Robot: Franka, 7 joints.
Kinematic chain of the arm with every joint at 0, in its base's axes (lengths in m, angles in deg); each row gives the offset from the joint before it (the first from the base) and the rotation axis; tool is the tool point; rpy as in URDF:
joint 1: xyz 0 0 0.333 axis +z
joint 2: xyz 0 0 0 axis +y
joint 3: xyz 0 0 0.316 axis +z
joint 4: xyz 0.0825 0 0 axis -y
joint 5: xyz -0.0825 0 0.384 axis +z
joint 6: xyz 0 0 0 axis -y
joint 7: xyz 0.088 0 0 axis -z
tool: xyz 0 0 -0.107 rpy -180 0 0
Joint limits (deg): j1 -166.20..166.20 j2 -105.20..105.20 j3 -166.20..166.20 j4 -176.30..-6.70 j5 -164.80..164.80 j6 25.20..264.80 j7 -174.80..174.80
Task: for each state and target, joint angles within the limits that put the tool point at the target. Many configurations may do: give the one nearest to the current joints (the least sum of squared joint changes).
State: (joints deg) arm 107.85 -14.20 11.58 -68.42 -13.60 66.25 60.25
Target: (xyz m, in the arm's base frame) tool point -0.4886 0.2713 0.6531
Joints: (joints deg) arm 127.19 7.23 28.06 -75.78 -9.47 73.74 60.25
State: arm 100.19 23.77 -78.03 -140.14 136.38 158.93 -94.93
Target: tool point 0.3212 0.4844 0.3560
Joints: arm 118.74 21.65 -62.86 -118.77 136.06 151.75 -94.93
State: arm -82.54 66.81 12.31 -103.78 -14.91 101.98 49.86
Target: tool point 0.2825 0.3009 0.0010
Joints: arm -39.57 98.43 53.01 -120.15 -9.35 110.04 49.86
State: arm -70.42 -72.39 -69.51 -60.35 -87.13 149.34 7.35
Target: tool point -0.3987 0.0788 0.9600
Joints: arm -73.72 -61.19 -42.53 -82.37 -89.84 159.36 7.35
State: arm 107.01 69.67 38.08 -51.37 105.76 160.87 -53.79
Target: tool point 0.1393 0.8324 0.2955
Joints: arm 73.46 71.31 25.71 -35.01 103.02 157.21 -53.79
